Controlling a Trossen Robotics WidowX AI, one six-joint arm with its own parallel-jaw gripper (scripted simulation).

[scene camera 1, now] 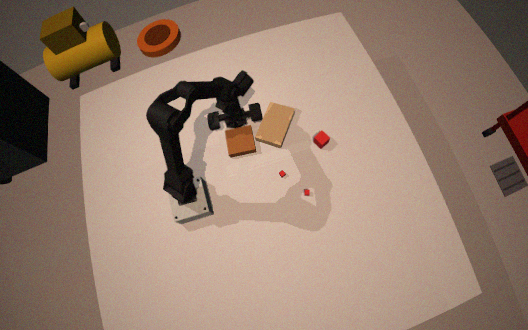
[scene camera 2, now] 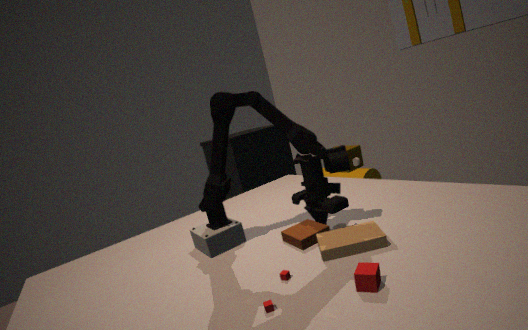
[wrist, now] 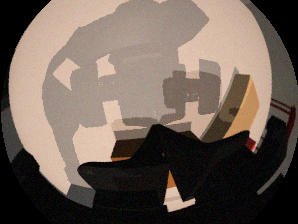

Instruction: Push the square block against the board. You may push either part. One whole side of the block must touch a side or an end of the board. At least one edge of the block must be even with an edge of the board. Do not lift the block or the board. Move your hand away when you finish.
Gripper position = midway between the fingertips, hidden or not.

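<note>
The gripper (scene camera 2: 323,228) is visible in scene camera 1 (scene camera 1: 238,127) and in the wrist view (wrist: 156,128) as well. A tan board (scene camera 2: 352,240) shows too, and the tan board can also be seen in the wrist view (wrist: 237,113) and in scene camera 1 (scene camera 1: 276,121). The scene also has a red cube (scene camera 2: 367,275) and a square block (scene camera 2: 302,235), and scene camera 1 shows the square block too (scene camera 1: 240,141).
</note>
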